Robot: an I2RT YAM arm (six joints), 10 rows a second.
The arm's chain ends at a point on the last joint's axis. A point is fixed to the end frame.
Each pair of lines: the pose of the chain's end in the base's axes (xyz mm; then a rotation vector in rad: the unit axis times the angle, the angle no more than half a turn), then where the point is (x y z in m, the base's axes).
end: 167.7 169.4 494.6 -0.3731 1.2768 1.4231
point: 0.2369 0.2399 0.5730
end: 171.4 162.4 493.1 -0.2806 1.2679 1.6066
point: 0.2428 0.2299 0.5721
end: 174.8 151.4 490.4 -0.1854 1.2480 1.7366
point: 0.2495 0.2148 0.5698
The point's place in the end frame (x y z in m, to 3 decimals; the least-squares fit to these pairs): -0.049 -0.006 0.116
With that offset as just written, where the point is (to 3 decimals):
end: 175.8 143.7 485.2 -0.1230 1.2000 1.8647
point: 0.251 0.204 0.567
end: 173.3 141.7 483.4 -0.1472 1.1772 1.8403
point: 0.246 0.201 0.567
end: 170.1 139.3 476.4 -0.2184 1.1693 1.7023
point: 0.240 0.199 0.563
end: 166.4 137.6 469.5 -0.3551 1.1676 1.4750
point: 0.230 0.202 0.557
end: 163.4 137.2 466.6 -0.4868 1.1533 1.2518
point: 0.221 0.207 0.554
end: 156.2 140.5 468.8 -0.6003 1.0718 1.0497
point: 0.204 0.214 0.559
